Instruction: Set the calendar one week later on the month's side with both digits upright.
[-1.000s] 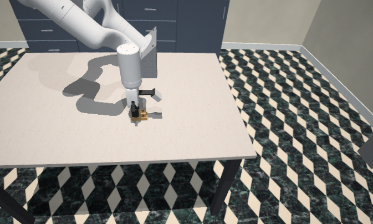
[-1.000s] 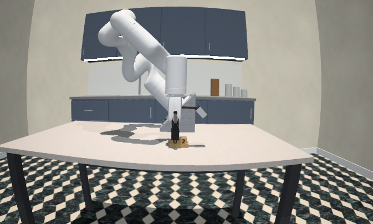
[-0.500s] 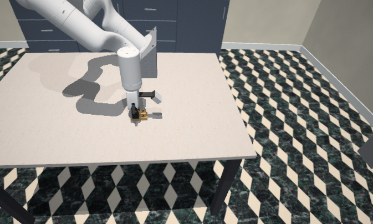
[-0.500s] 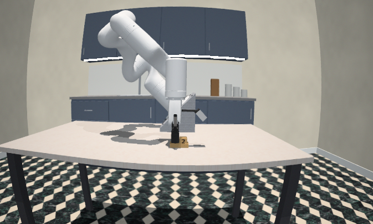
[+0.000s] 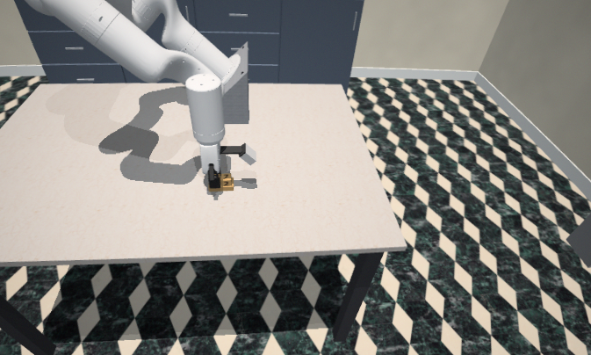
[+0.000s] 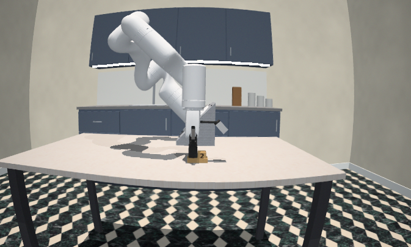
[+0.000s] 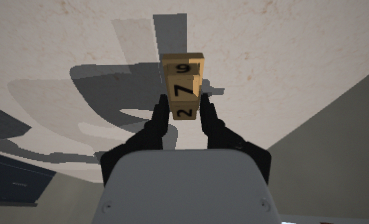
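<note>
My gripper is now 3 cm above the wooden tray and 2 cm to the right of it.
</note>
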